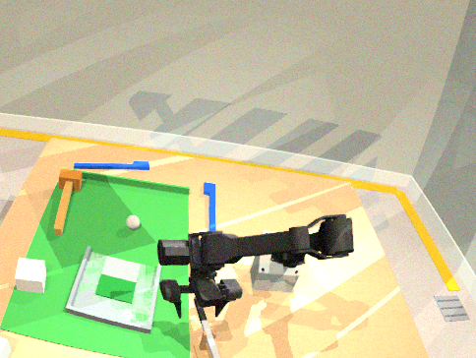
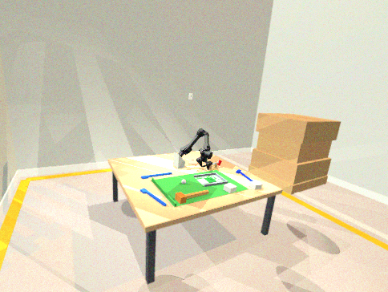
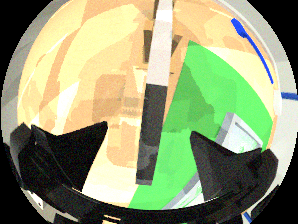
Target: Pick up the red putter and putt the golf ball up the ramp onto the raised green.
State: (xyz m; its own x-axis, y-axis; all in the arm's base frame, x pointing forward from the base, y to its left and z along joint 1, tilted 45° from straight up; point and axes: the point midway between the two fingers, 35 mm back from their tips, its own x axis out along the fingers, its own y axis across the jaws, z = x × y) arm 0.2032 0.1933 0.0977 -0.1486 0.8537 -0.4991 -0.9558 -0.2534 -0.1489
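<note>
My gripper tip is 4 cm past the red putter, 11 cm to the right of it and 3 cm below it. Round my gripper tip: wooden piece 4 cm behind, 12 cm to the left; then green mat 28 cm ahead, 20 cm to the right, 3 cm below; then white golf ball 22 cm ahead, 34 cm to the right, 1 cm below.
</note>
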